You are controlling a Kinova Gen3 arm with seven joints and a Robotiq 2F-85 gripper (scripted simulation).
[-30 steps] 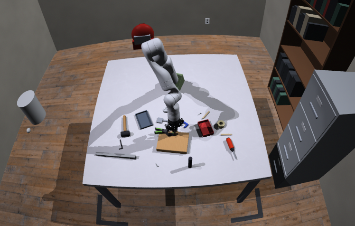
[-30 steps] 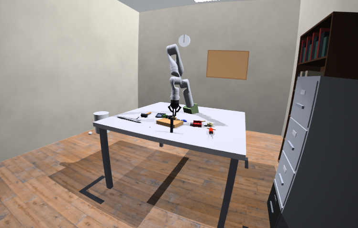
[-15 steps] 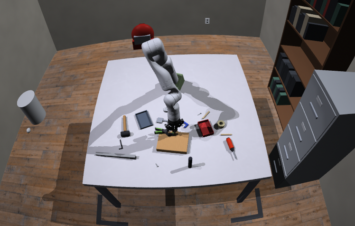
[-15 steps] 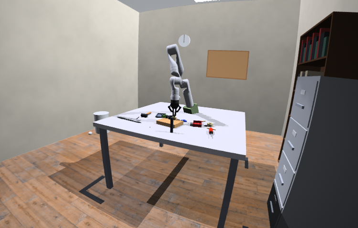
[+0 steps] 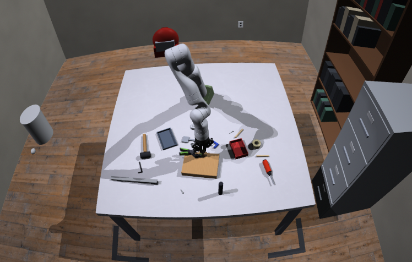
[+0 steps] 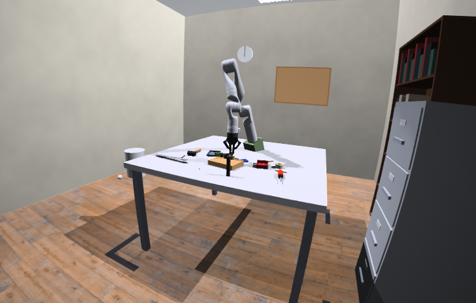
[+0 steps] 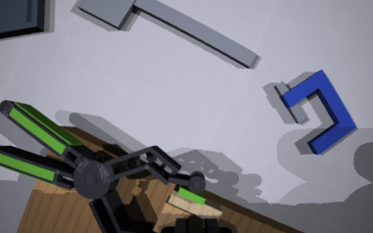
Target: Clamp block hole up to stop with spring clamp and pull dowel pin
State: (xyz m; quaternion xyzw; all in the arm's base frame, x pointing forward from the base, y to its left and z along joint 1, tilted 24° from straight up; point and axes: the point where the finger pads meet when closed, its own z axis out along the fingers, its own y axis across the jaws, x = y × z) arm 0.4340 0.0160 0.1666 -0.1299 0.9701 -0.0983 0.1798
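My gripper is now 20 mm above the round dowel pin. Round my hand: grey t-shaped tool: 130 mm behind, 80 mm below, 70 mm to the right; wooden bench board: 60 mm below, 50 mm ahead, 20 mm to the right; wooden block: 40 mm below.
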